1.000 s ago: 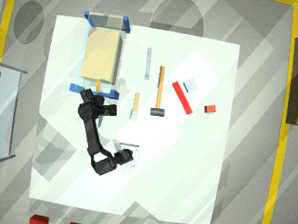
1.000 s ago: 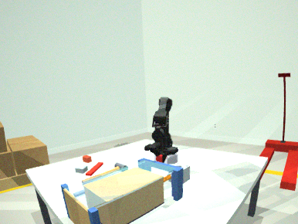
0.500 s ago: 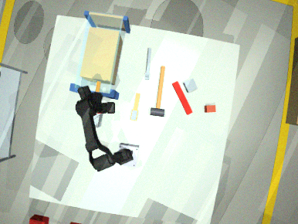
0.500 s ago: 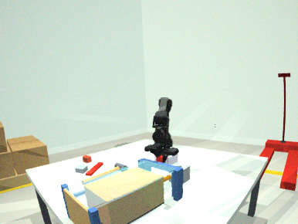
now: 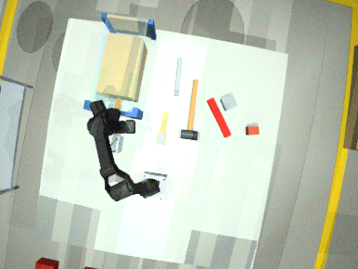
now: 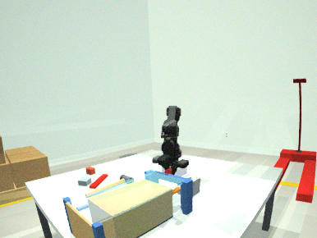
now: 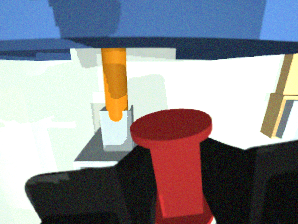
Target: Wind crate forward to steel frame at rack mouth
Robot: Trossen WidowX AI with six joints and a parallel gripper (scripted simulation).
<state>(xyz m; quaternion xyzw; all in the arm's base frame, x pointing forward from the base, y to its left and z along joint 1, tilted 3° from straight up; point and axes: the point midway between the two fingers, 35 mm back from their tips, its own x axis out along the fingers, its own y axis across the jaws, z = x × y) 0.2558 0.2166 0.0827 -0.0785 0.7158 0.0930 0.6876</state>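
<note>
Now: the winch handle 40 mm behind my gripper tip, 20 mm to the left of it and 10 mm below it. Round my gripper tip: winch: 110 mm behind, 30 mm to the left, 80 mm below; then red grip: 20 mm above; then blue frame: 70 mm ahead, 60 mm to the left, 10 mm below.
</note>
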